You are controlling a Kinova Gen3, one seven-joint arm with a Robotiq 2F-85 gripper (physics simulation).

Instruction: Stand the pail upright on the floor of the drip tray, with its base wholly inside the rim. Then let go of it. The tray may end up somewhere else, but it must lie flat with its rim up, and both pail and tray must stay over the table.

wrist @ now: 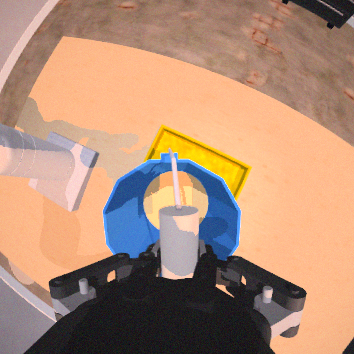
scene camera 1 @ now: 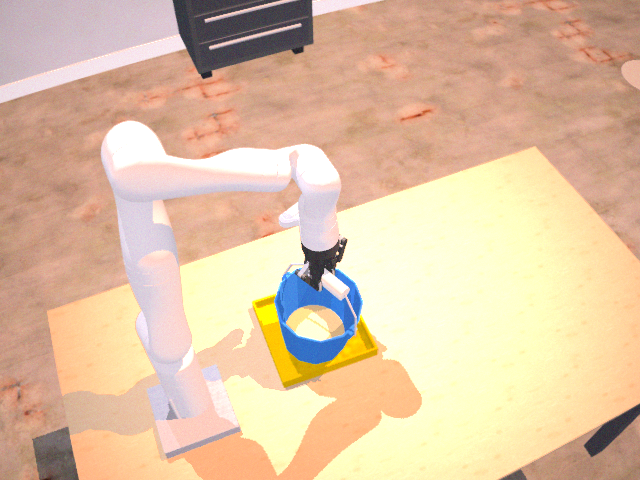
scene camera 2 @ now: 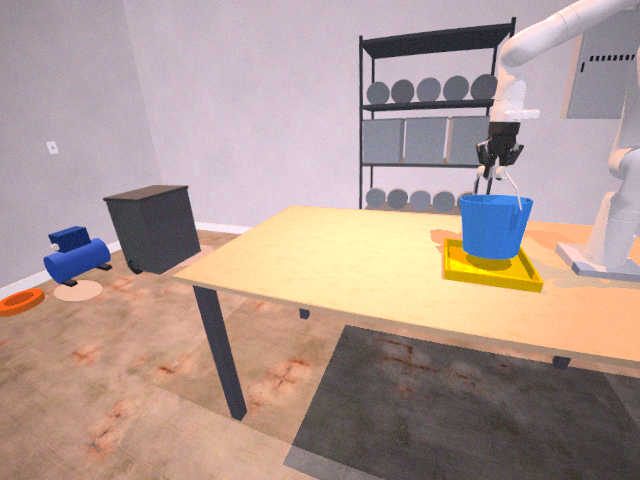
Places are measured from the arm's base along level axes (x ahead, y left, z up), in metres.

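Pixels of known places: gripper, fingertip midpoint: [wrist: 180,248] [scene camera 1: 324,283] [scene camera 2: 492,180]; arm's base, origin of the base link: [wrist: 60,163] [scene camera 1: 190,400] [scene camera 2: 601,259].
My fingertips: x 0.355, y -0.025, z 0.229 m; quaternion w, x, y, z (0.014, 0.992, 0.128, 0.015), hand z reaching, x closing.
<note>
Ahead of a thing's pixels: the offset from my fingertips to its top centre. Level surfaces: height alone.
The blue pail [scene camera 1: 315,350] [scene camera 2: 493,227] [wrist: 124,220] hangs upright by its wire bail over the yellow drip tray {0.007 m back, 0.044 m left, 0.227 m down} [scene camera 1: 330,366] [scene camera 2: 491,283] [wrist: 205,148]. In scene camera 2 its base is low over the tray floor, with a shadow under it and what looks like a small gap. The base seems inside the rim, though the pail hides part of the tray in scene camera 1 and the wrist view. The tray lies flat, rim up. My gripper [scene camera 1: 323,282] [scene camera 2: 494,172] [wrist: 180,248] is shut on the white handle grip {0.001 m ahead, 0.007 m right, 0.045 m up} [scene camera 1: 334,285] [wrist: 179,235], above the pail's opening.
The tray lies on the wooden table {0.258 m down} [scene camera 1: 491,258] [scene camera 2: 320,248] [wrist: 100,90], near the robot's base plate [scene camera 1: 227,408] [scene camera 2: 594,269] [wrist: 82,182]. A dark cabinet [scene camera 1: 253,46] [scene camera 2: 155,227] and a shelf rack [scene camera 2: 360,124] stand away from the table.
</note>
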